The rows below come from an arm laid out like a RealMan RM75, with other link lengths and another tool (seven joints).
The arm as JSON. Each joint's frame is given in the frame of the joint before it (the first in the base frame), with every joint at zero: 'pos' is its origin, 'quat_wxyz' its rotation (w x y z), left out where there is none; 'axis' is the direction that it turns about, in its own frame. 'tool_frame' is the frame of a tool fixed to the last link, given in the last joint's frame.
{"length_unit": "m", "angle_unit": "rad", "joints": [
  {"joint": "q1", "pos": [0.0, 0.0, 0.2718], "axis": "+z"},
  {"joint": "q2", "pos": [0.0, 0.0, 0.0], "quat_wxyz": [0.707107, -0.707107, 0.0, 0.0], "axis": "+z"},
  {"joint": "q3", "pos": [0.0, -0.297, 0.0], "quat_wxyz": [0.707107, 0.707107, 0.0, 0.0], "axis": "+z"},
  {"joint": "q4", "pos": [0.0, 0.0, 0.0], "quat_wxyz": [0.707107, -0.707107, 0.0, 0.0], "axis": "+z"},
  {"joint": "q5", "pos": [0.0, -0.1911, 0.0], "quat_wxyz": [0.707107, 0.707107, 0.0, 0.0], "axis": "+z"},
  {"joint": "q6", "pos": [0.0, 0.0, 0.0], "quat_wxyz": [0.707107, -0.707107, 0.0, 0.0], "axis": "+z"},
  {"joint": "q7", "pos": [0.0, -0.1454, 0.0], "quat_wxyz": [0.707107, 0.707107, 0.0, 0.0], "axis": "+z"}
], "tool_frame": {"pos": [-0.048, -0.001, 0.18], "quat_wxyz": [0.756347, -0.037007, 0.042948, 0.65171]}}
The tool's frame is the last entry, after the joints.
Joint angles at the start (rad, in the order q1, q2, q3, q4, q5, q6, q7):
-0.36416 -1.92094 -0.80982 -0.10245 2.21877 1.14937 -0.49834
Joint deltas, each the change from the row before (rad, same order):
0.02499 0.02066 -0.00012 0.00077 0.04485 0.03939 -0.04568
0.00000 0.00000 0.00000 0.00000 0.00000 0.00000 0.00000
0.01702 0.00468 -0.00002 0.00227 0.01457 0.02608 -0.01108
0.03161 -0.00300 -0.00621 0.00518 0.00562 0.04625 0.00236
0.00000 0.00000 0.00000 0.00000 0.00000 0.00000 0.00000
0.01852 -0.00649 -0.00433 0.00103 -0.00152 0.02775 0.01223
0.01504 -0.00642 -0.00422 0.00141 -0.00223 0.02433 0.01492
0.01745 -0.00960 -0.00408 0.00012 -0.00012 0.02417 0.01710
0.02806 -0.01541 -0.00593 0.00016 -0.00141 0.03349 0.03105
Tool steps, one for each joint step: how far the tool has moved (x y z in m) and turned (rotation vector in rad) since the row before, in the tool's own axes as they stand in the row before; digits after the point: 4 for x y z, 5 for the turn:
0.0001 -0.0050 -0.0093 0.00126 0.03044 -0.00849
0.0000 0.0000 0.0000 0.00000 0.00000 0.00000
-0.0003 -0.0018 -0.0072 0.00429 0.00974 0.00037
-0.0026 -0.0036 -0.0139 0.01919 -0.00146 0.00520
0.0000 0.0000 0.0000 0.00000 0.00000 0.00000
-0.0003 -0.0018 -0.0079 0.01441 -0.00288 0.00700
-0.0002 -0.0021 -0.0065 0.01335 -0.00303 0.01009
0.0012 -0.0002 -0.0075 0.01089 -0.00306 0.00887
0.0005 0.0005 -0.0125 0.01350 -0.00964 0.01778

